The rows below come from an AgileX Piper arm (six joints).
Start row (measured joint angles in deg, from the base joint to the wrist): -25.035 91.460 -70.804 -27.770 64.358 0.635
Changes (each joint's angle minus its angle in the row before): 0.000 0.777 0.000 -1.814 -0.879 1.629; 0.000 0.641 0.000 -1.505 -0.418 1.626; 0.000 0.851 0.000 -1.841 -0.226 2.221; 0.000 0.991 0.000 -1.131 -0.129 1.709; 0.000 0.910 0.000 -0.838 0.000 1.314; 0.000 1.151 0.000 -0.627 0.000 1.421; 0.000 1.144 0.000 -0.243 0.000 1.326; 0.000 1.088 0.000 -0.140 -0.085 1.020; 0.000 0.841 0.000 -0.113 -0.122 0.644; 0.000 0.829 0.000 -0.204 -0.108 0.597; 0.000 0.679 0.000 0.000 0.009 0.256; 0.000 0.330 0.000 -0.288 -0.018 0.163; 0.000 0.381 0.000 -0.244 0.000 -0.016; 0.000 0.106 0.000 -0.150 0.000 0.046; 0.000 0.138 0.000 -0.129 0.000 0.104; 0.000 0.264 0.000 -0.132 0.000 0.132; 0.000 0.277 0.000 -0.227 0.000 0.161; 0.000 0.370 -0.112 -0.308 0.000 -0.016; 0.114 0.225 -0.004 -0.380 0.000 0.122
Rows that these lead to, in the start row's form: -25.035 92.237 -70.804 -29.584 63.479 2.264; -25.035 92.878 -70.804 -31.089 63.061 3.890; -25.035 93.729 -70.804 -32.930 62.835 6.111; -25.035 94.720 -70.804 -34.061 62.706 7.820; -25.035 95.630 -70.804 -34.899 62.706 9.134; -25.035 96.781 -70.804 -35.526 62.706 10.555; -25.035 97.925 -70.804 -35.769 62.706 11.881; -25.035 99.013 -70.804 -35.909 62.621 12.901; -25.035 99.854 -70.804 -36.022 62.499 13.545; -25.035 100.683 -70.804 -36.226 62.391 14.142; -25.035 101.362 -70.804 -36.226 62.400 14.398; -25.035 101.692 -70.804 -36.514 62.382 14.561; -25.035 102.073 -70.804 -36.758 62.382 14.545; -25.035 102.179 -70.804 -36.908 62.382 14.591; -25.035 102.317 -70.804 -37.037 62.382 14.695; -25.035 102.581 -70.804 -37.169 62.382 14.827; -25.035 102.858 -70.804 -37.396 62.382 14.988; -25.035 103.228 -70.916 -37.704 62.382 14.972; -24.921 103.453 -70.920 -38.084 62.382 15.094
